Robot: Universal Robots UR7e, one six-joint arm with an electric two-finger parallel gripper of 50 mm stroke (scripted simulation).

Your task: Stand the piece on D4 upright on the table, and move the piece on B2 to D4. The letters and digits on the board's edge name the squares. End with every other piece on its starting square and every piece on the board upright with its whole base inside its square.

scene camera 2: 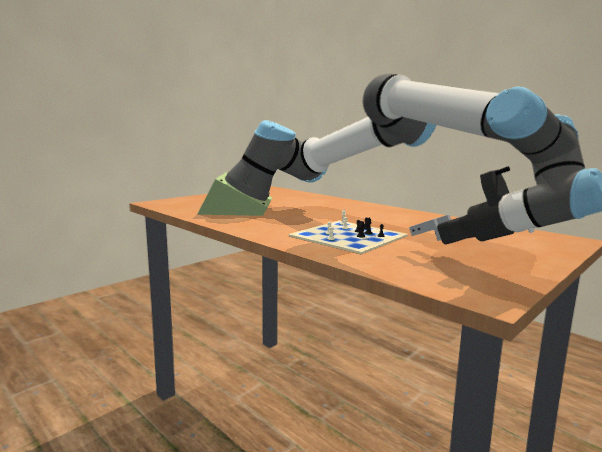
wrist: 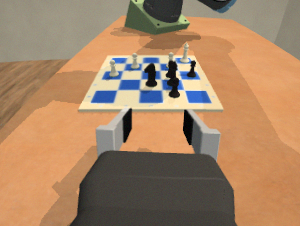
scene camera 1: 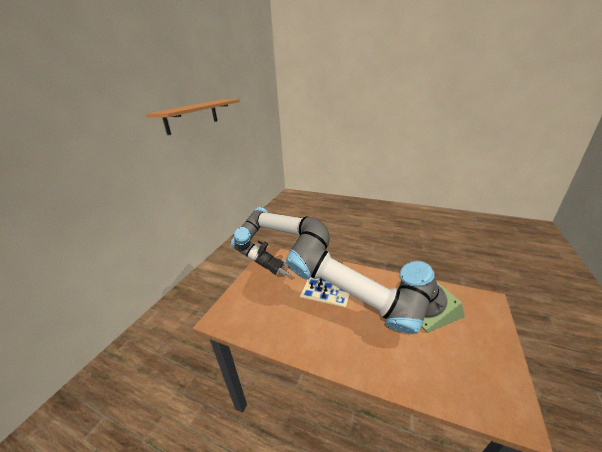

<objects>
A blue-and-cream chessboard shows in scene camera 2, in the wrist view (128,90) and in scene camera 1. One and the same spot on the blue-and-cream chessboard: (scene camera 1: 312,294) is (scene camera 2: 384,232).
</objects>
